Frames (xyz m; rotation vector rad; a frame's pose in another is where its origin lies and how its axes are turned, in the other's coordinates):
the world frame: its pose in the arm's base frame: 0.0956 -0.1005 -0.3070 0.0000 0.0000 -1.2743
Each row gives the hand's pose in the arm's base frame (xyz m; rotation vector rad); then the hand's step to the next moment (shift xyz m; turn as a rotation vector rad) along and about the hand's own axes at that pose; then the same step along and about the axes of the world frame.
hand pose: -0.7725 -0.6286 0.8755 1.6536 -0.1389 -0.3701
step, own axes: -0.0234 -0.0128 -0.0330 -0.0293 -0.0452 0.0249
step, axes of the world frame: -0.0419 -0.0008 -0.0064 -0.0034 -0.0420 -0.0418
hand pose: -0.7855 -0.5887 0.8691 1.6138 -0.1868 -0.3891
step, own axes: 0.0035 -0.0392 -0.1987 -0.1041 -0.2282 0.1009
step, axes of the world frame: -0.1588 0.1218 -0.0314 -0.0099 -0.1626 -0.2157
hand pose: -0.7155 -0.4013 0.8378 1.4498 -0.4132 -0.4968
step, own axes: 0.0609 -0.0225 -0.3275 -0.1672 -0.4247 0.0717
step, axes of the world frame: -0.1596 0.2887 -0.0515 -0.0715 -0.1965 -0.4120
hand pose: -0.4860 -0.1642 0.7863 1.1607 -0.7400 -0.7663
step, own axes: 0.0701 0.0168 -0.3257 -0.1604 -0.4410 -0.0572
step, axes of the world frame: -0.0148 0.3292 -0.0520 -0.0935 -0.0765 -0.4570
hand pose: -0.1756 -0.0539 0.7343 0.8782 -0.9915 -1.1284
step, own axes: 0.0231 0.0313 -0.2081 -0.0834 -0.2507 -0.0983
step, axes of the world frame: 0.0632 0.1992 -0.0340 -0.0316 0.0159 -0.2797
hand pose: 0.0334 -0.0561 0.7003 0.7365 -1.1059 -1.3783
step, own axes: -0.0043 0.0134 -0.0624 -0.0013 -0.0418 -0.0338
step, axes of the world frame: 0.0245 0.0581 -0.0107 0.0138 0.0116 -0.0506
